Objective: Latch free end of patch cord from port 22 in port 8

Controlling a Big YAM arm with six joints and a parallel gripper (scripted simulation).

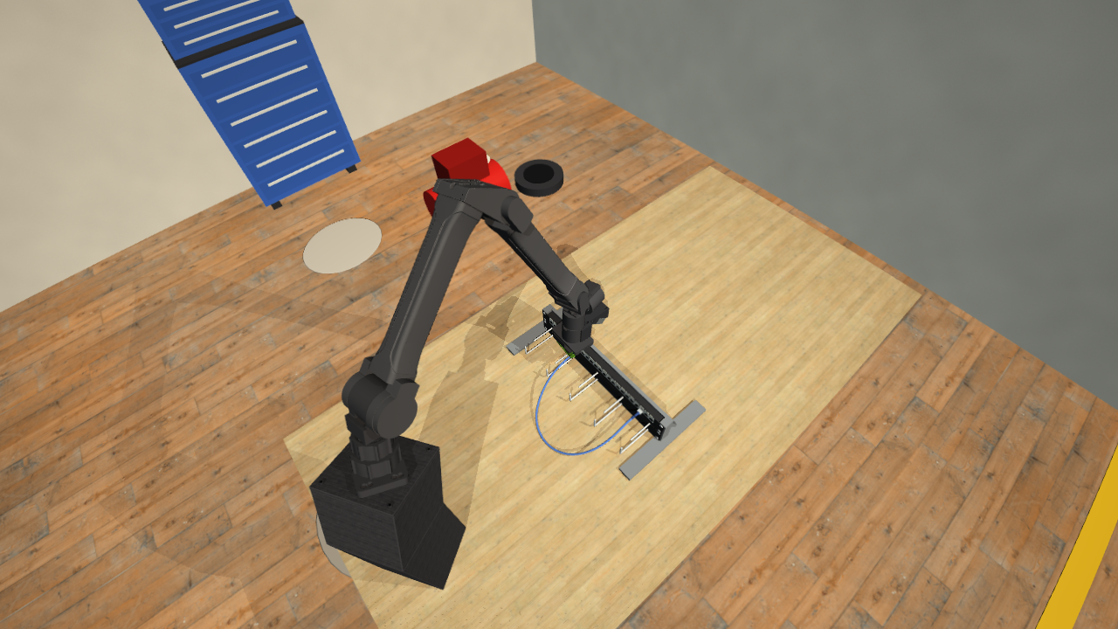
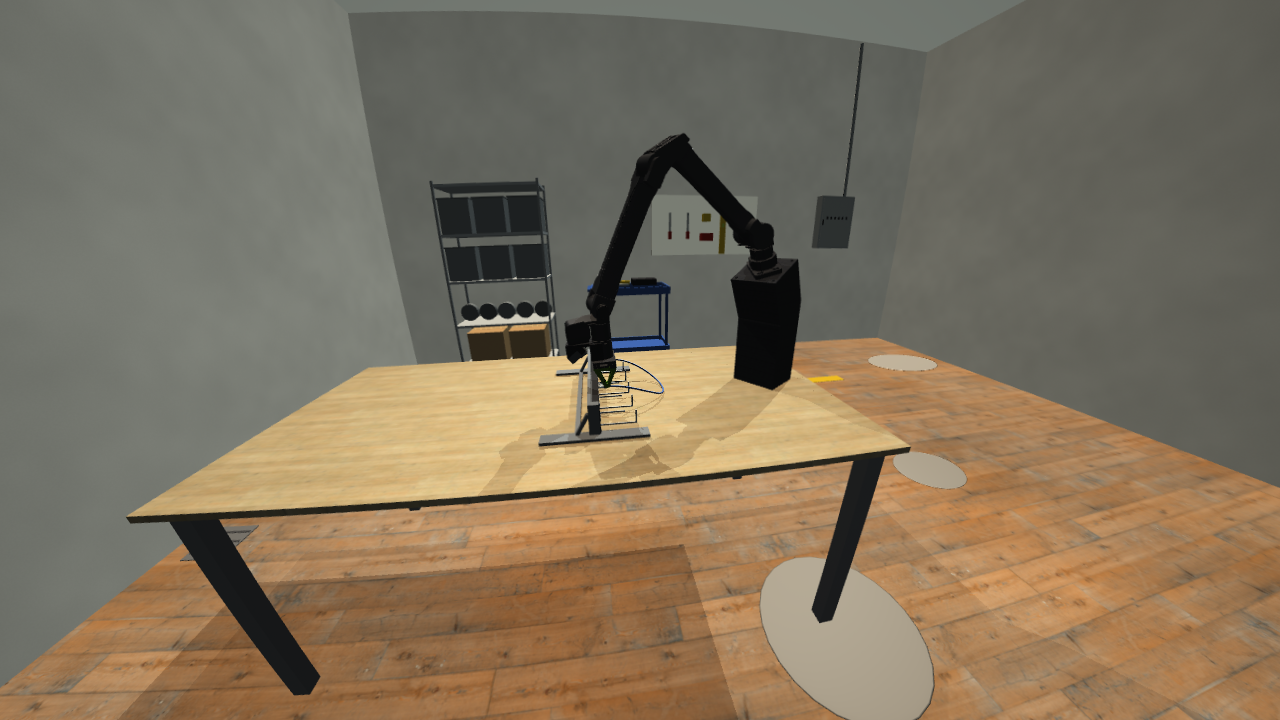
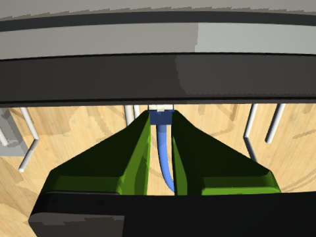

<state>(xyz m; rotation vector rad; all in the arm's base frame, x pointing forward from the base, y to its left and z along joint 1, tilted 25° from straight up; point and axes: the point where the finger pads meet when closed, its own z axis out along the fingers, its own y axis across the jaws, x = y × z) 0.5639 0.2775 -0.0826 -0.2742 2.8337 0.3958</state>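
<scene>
The cord plug is 2 cm ahead of my hand and 1 cm to the left of it.
</scene>
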